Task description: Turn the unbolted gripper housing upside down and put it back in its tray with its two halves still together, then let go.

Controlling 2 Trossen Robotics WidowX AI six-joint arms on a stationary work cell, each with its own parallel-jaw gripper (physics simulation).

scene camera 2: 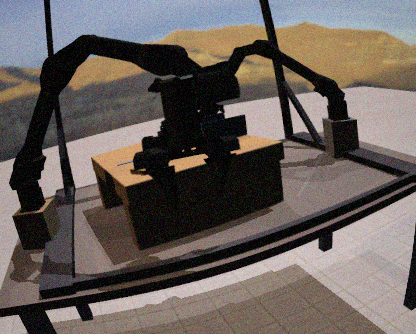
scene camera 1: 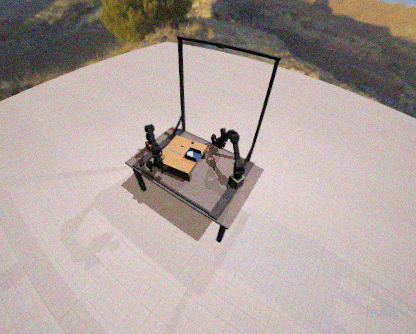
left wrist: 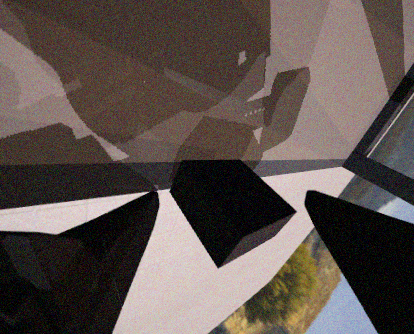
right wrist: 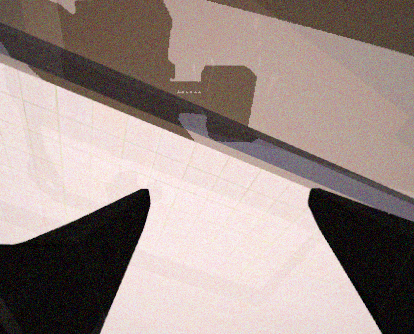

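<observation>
A wooden block (scene camera 2: 254, 181) is in view, and scene camera 1 has the block (scene camera 1: 178, 165) as well. A blue tray (scene camera 2: 216, 125) and a black frame (scene camera 2: 284, 91) are visible too. My left gripper (left wrist: 231, 197) is in view. My right gripper (scene camera 2: 198, 203), also visible in the right wrist view as my right gripper (right wrist: 228, 196), is open and holds nothing.
</observation>
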